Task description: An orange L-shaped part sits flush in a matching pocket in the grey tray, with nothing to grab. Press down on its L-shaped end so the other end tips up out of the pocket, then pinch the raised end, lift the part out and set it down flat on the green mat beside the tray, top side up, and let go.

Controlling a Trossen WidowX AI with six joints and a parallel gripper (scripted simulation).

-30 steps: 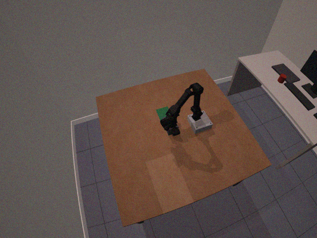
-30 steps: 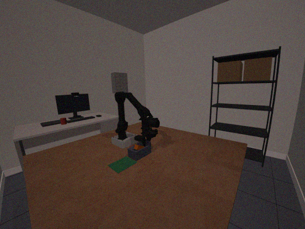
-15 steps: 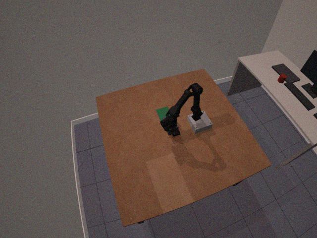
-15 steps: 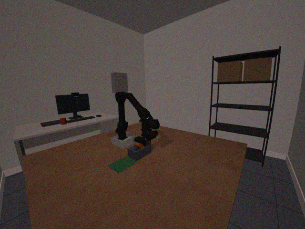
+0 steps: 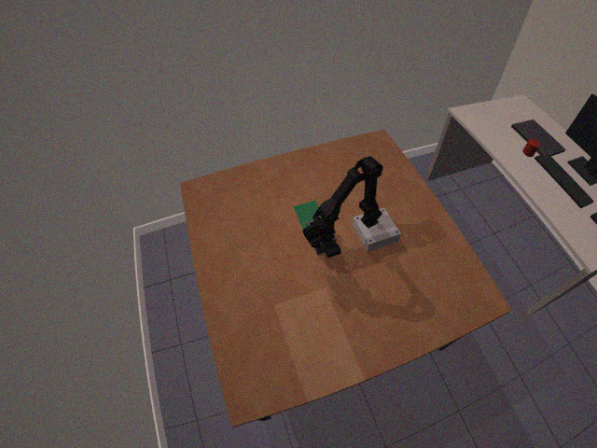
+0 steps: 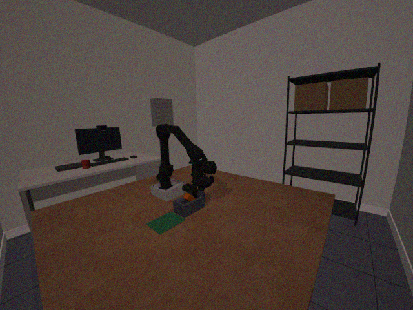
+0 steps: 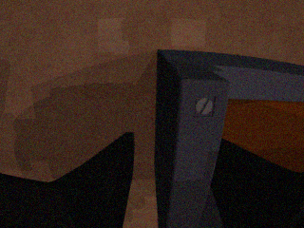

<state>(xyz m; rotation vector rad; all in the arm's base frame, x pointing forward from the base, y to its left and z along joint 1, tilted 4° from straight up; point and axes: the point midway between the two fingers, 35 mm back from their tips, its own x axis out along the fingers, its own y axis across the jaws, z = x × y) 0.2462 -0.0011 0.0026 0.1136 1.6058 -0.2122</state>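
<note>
Now: gripper tip 5 cm to the left of the orange L-shaped part and 1 cm past it. Round my gripper tip: green mat: 22 cm to the right, 5 cm below, 5 cm behind.
</note>
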